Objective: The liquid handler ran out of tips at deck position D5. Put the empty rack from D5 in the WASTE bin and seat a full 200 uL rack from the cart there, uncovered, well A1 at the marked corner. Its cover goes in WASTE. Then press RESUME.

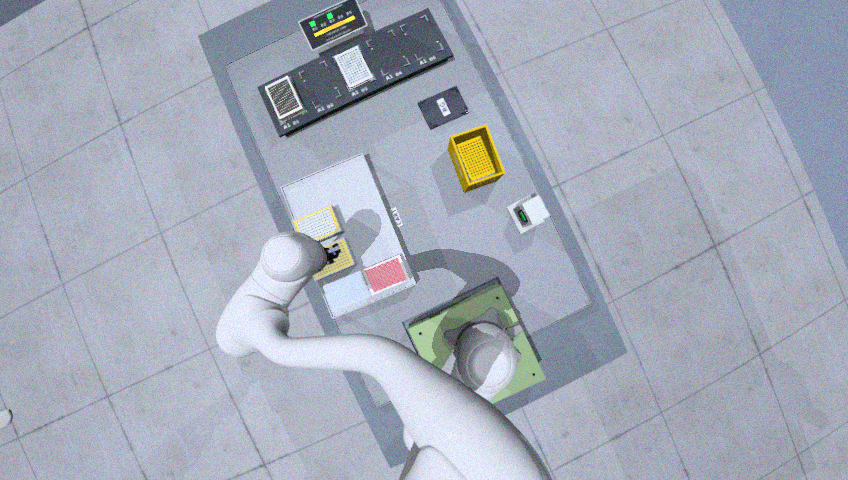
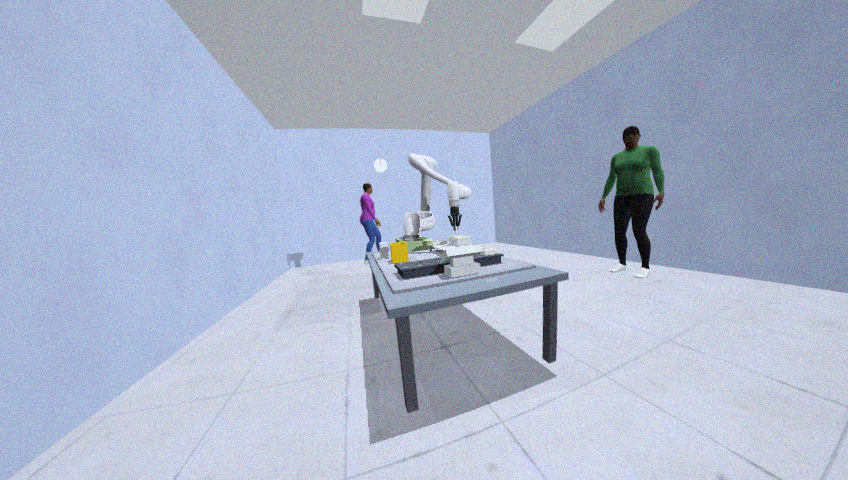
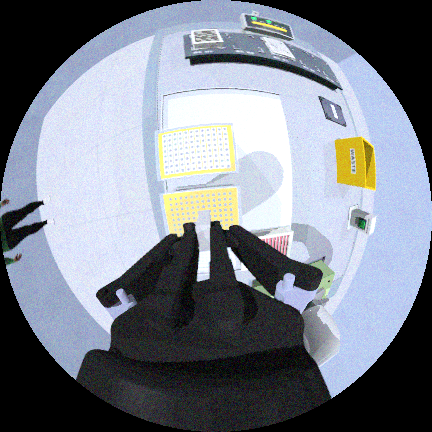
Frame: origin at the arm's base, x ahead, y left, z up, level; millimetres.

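Seen in the pictures: gripper, fingertip midpoint: (image 1: 330, 258) (image 2: 456, 234) (image 3: 205, 219); arm's base at its link origin: (image 2: 411, 239).
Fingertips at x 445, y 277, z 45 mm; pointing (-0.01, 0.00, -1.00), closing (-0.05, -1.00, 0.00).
Offsets run from my fingertips to a thing's top centre. "spot": to the spot under its first point.
My gripper (image 1: 333, 252) (image 2: 455, 230) (image 3: 205, 219) is shut and empty, above a yellow rack @[dx +3, dy +7, dz -13 mm] (image 1: 343, 267) (image 3: 200, 201) on the white cart tray @[dx +50, dy -65, dz -78 mm] (image 1: 333, 178) (image 3: 260, 110). A light piece shows at its fingertips. Beside that rack lies a yellow-edged rack with a white, dotted top @[dx +110, dy -3, dz -13 mm] (image 1: 315, 224) (image 3: 197, 151). I cannot tell which is covered. The yellow WASTE bin @[dx +74, dy -533, dz -9 mm] (image 1: 457, 164) (image 2: 399, 252) (image 3: 345, 162) holds a yellow perforated rack @[dx +74, dy -533, dz -52 mm] (image 1: 474, 155). Deck position D5 (image 1: 423, 38), at the deck's right end, shows bare corner marks. The green button @[dx -154, dy -582, dz -49 mm] (image 1: 522, 215) (image 3: 361, 223) sits on a white box.
A red rack @[dx -117, dy -118, dz -52 mm] (image 1: 385, 274) (image 3: 277, 243) and a pale blue item @[dx -105, dy +17, dz -69 mm] (image 1: 346, 290) lie on the cart tray. The deck carries a dark-patterned rack @[dx +542, dy -83, dz -57 mm] (image 1: 283, 96) and a white rack @[dx +535, dy -331, dz -74 mm] (image 1: 354, 67). A dark labelled block @[dx +293, dy -540, dz -130 mm] (image 1: 428, 113) (image 3: 327, 107) lies near the bin. A display @[spot: dx +672, dy -332, dz -22 mm] (image 1: 332, 24) (image 3: 267, 25) stands behind.
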